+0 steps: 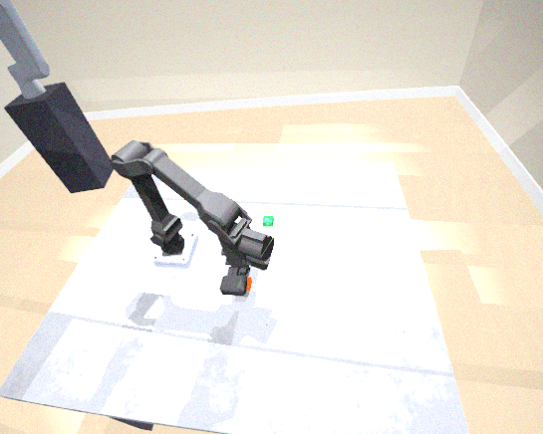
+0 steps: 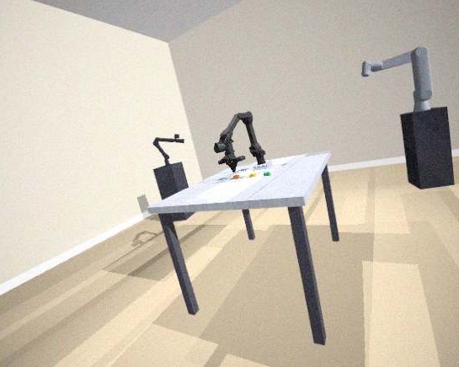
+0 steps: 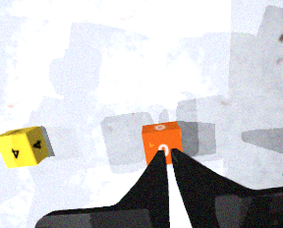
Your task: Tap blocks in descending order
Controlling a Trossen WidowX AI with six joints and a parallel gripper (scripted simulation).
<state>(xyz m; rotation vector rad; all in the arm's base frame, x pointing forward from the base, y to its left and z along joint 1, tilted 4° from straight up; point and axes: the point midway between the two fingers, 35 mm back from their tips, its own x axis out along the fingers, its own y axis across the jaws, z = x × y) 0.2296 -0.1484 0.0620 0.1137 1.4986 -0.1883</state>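
The orange block lies 3 cm below my gripper tip and 1 cm behind it. From my gripper tip the other things lie so: green block (23 cm to the left, 8 cm ahead, 3 cm below); yellow block (13 cm to the left, 3 cm below, 3 cm ahead).
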